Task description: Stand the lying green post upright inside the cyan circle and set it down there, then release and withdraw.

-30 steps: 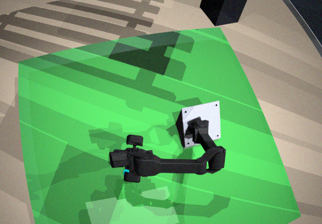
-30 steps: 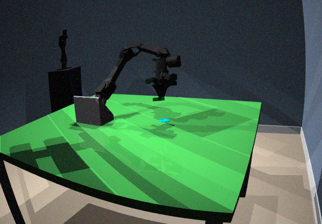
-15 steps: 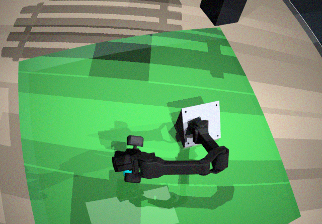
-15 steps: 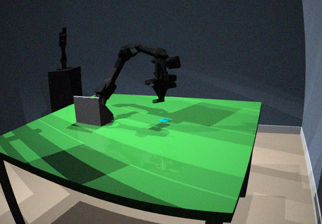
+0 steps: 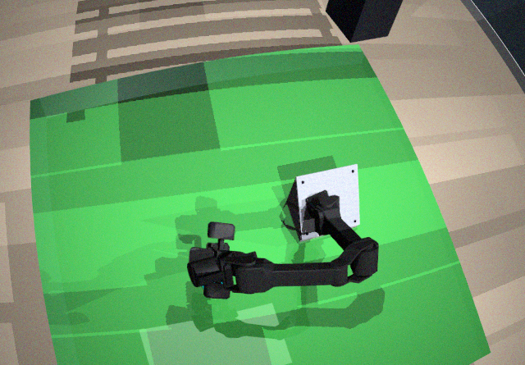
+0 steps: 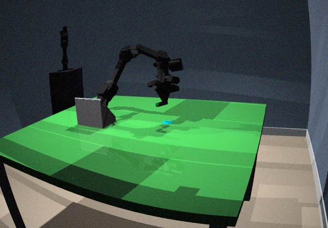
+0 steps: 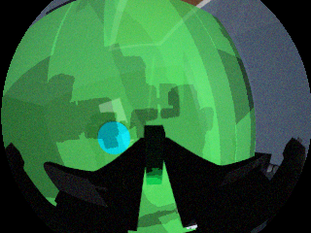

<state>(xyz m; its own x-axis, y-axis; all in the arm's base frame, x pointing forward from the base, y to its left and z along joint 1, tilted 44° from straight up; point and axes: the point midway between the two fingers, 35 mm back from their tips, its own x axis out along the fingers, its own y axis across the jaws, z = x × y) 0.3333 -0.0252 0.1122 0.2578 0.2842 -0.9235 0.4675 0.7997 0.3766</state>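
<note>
Now: gripper tip 11 cm above the cyan circle and 3 cm to the right of it. Also, from my gripper tip: green post: 2 cm behind, 1 cm to the left, 1 cm below.
</note>
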